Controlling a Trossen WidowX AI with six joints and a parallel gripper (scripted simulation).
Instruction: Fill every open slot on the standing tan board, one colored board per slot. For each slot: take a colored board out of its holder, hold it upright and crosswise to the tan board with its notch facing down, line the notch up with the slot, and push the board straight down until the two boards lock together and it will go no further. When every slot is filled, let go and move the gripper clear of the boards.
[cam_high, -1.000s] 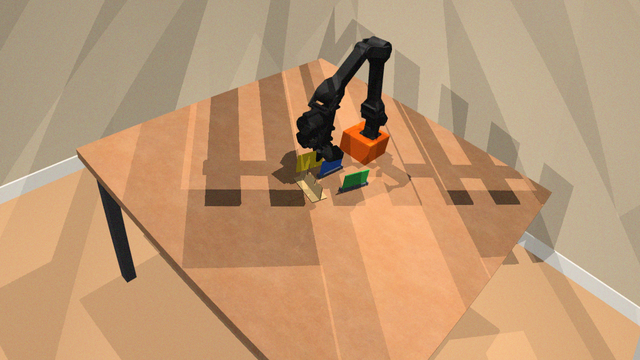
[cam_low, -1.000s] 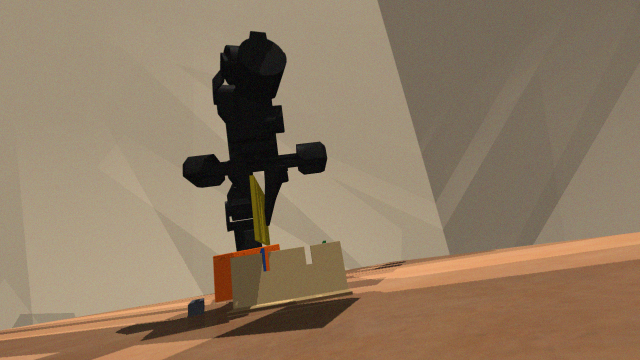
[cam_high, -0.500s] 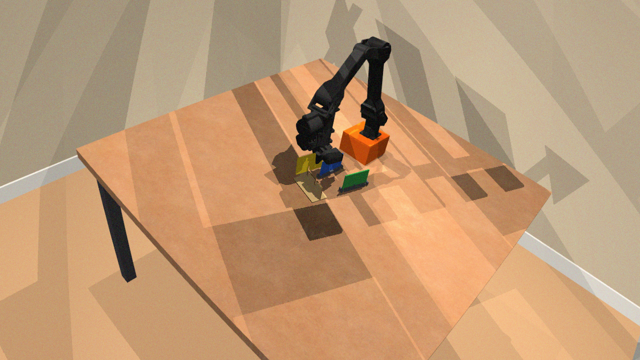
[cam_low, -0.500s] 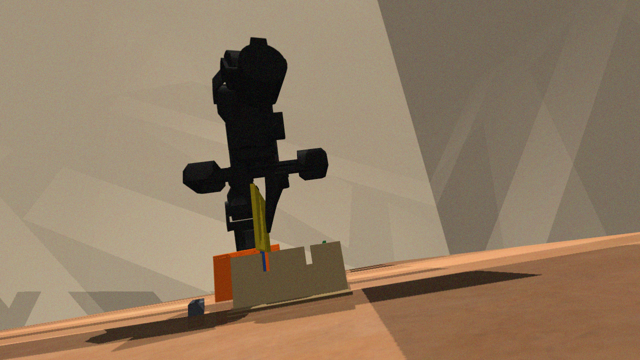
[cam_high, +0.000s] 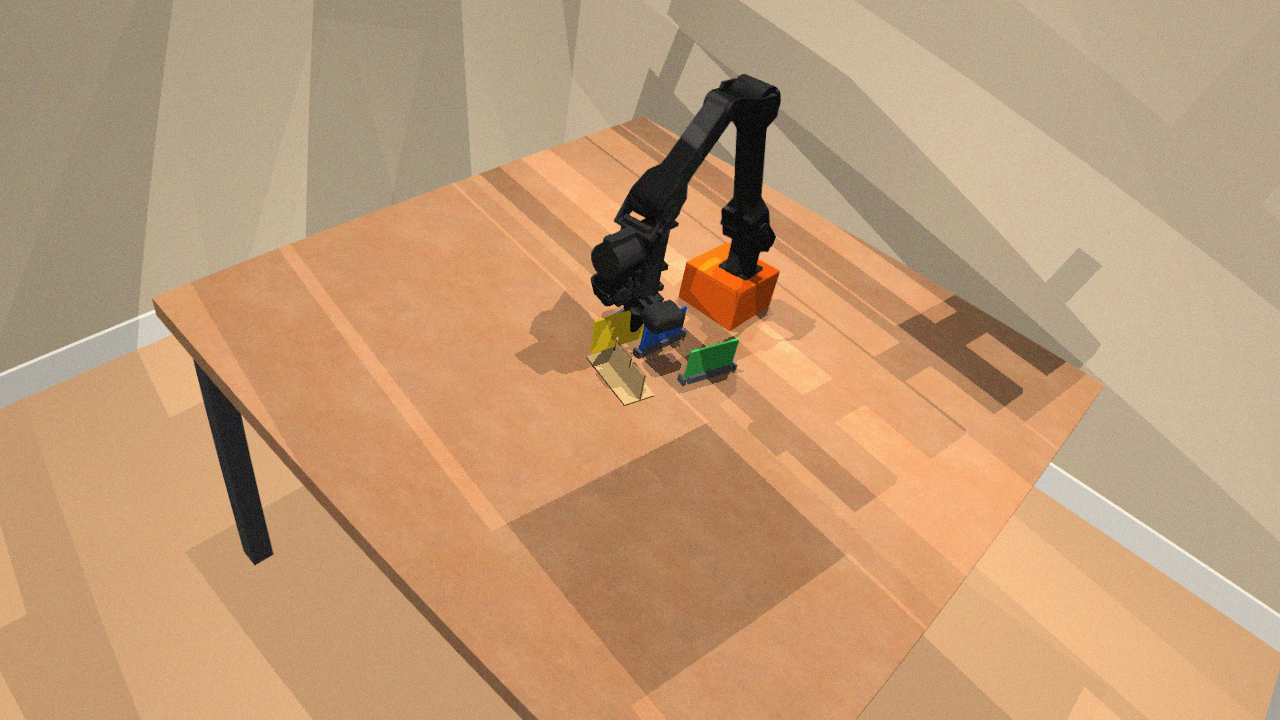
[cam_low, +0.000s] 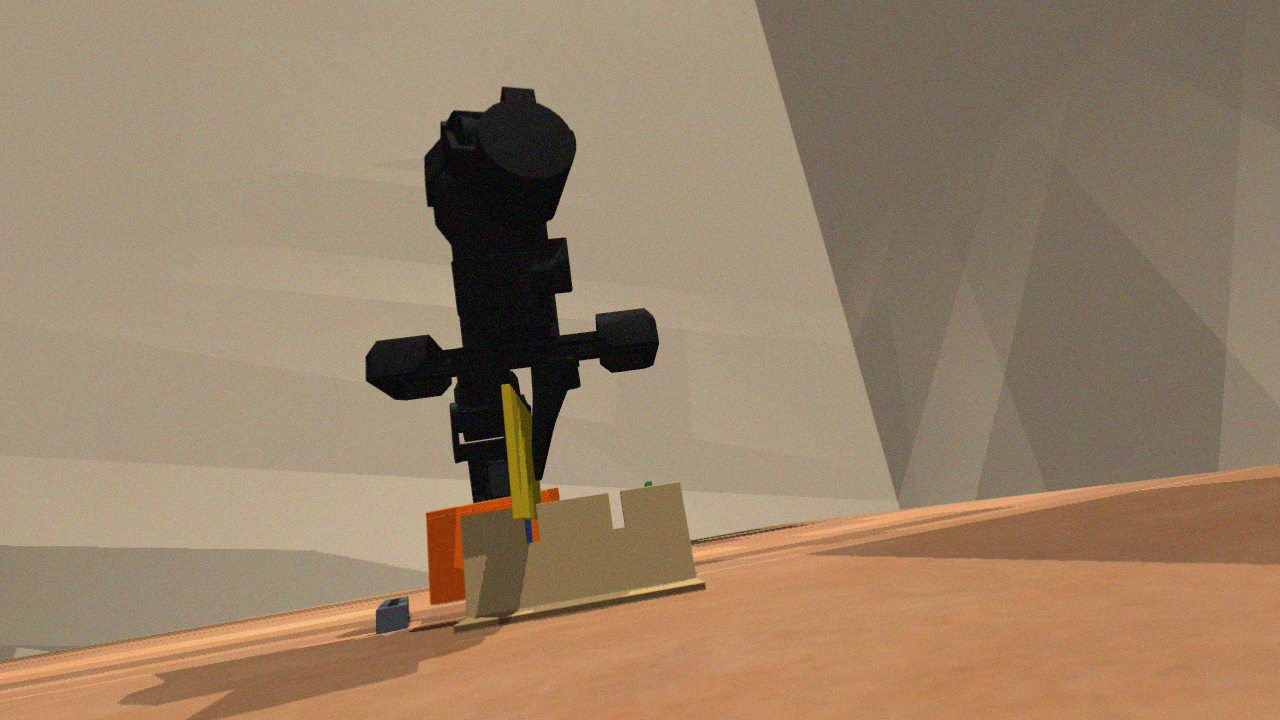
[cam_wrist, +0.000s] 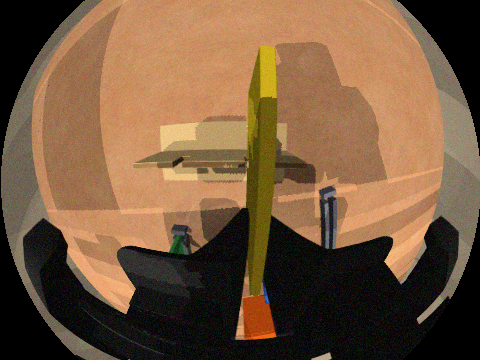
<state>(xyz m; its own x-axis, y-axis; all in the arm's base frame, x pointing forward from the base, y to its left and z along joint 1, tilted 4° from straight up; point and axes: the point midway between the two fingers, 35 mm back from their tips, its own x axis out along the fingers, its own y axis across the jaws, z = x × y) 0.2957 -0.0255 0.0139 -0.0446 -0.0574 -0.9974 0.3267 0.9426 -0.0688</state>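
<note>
The tan board is 5 cm below my gripper tip, 3 cm ahead of it and 1 cm to the left of it. Also, from my gripper tip: blue board: 8 cm behind, 5 cm below, 1 cm to the left; green board: 12 cm to the left, 9 cm behind, 5 cm below; yellow board: 3 cm ahead, 1 cm to the right.
</note>
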